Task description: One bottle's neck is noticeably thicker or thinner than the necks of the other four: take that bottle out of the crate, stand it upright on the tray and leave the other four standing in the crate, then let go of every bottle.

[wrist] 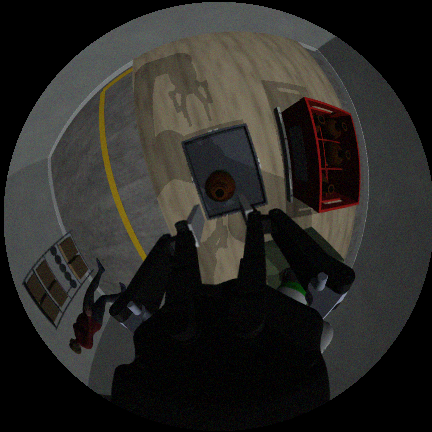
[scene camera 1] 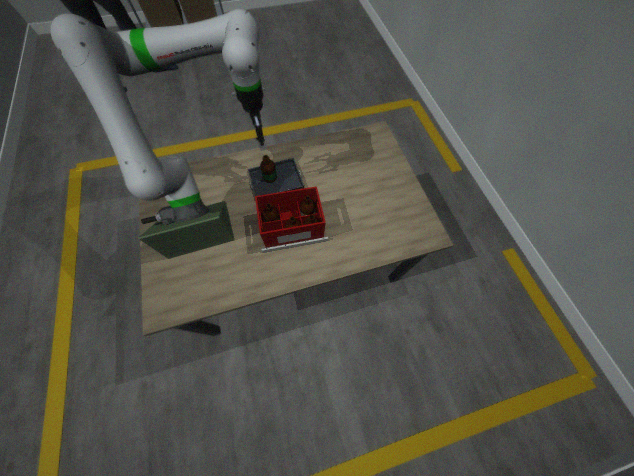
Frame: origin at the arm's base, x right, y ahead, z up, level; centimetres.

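Seen in the pictures: gripper, fingertip midpoint: (wrist: pixel 220 207) (scene camera 1: pixel 262 144); arm's base, link origin: (scene camera 1: pixel 191 215).
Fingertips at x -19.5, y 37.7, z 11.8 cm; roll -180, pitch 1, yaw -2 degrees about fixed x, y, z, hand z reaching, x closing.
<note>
Pixels of each thing's top centre, then the offset from my fingertips to it. "spot": a spot on its surface instead. Level surfaces: height alone.
- brown bottle with a green label, top centre: (wrist: pixel 219 192) (scene camera 1: pixel 265 156) dz -8.3, dx -0.2, dy +0.3 cm
- dark tray, surface spot: (wrist: pixel 215 133) spot: dz -23.8, dx +2.6, dy +14.8 cm
- red crate, top centre: (wrist: pixel 342 155) (scene camera 1: pixel 289 209) dz -6.8, dx +31.6, dy +3.4 cm
- wooden table, surface height: dz -24.3 cm
A brown bottle with a green label (scene camera 1: pixel 268 170) (wrist: pixel 220 185) stands upright on the dark tray (scene camera 1: pixel 291 164) (wrist: pixel 215 133), near the tray's left part in the scene view. My gripper (scene camera 1: pixel 261 142) (wrist: pixel 220 207) is open and empty, with its fingertips above the bottle and clear of it. The red crate (scene camera 1: pixel 290 194) (wrist: pixel 319 160) stands beside the tray and holds the other brown bottles, among them one at the left (scene camera 1: pixel 269 212) and one at the right (scene camera 1: pixel 307 205). They appear upright. Their necks are too dark and small to compare.
The wooden table (scene camera 1: pixel 368 215) (wrist: pixel 230 65) carries the tray and crate. A white strip (scene camera 1: pixel 295 244) (wrist: pixel 285 155) lies along the crate's side. The green block (scene camera 1: pixel 192 233) (wrist: pixel 320 245) under the arm's base stands at the table's left end. A person (wrist: pixel 86 325) is on the floor beyond.
</note>
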